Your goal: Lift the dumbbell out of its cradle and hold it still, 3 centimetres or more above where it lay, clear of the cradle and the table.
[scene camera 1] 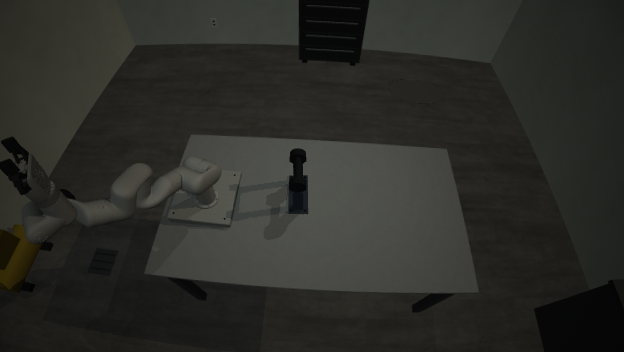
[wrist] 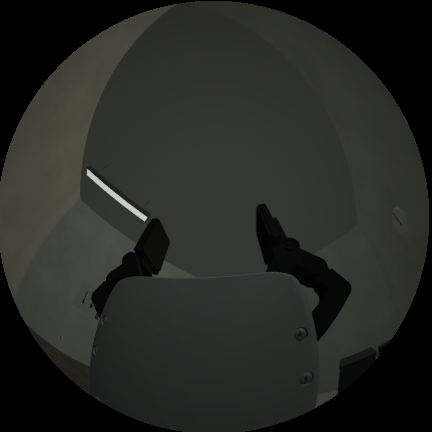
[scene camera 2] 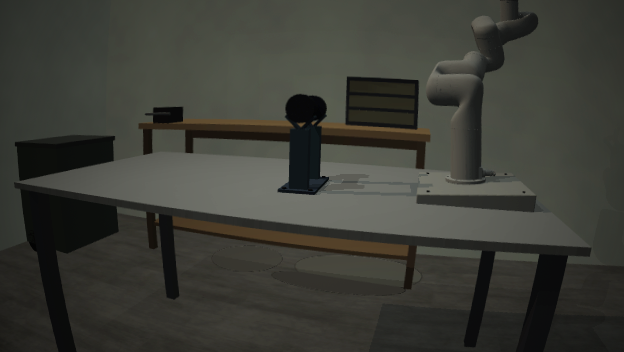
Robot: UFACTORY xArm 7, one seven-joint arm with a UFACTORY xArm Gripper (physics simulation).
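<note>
Dark blue cradle, black dumbbell visible. My gripper too.
</note>
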